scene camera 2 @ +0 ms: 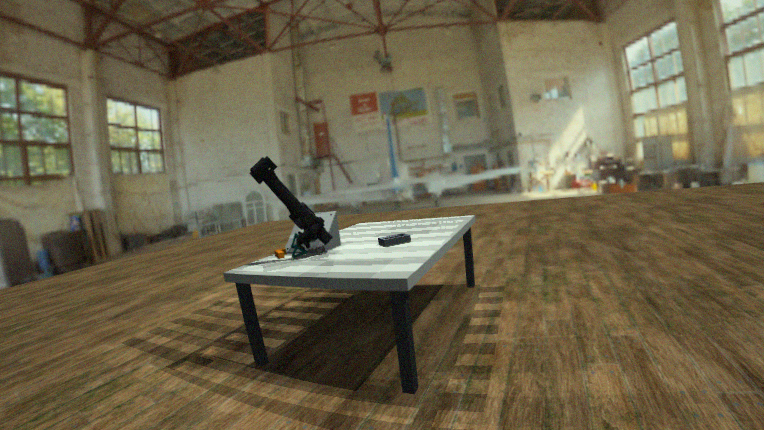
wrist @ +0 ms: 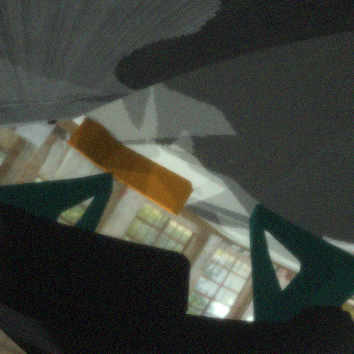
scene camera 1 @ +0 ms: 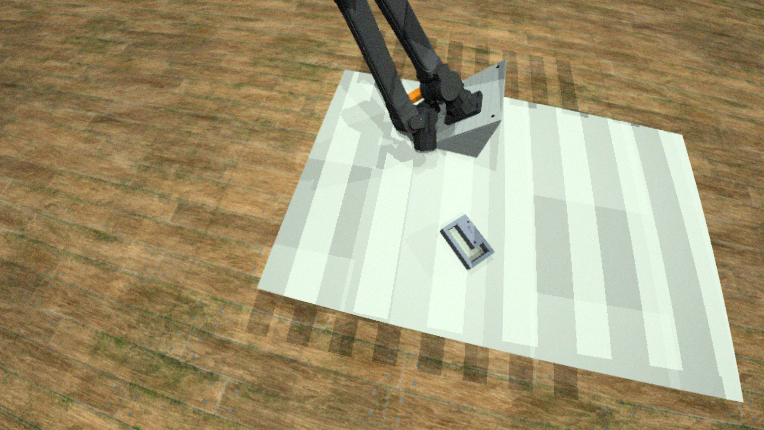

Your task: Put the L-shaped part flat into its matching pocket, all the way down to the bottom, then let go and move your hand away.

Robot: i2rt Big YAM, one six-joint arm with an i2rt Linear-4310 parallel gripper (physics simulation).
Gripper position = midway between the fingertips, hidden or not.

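There's an orange L-shaped part [wrist: 164,187] resting on the table, and you'd see the gripper [wrist: 183,196] as well.
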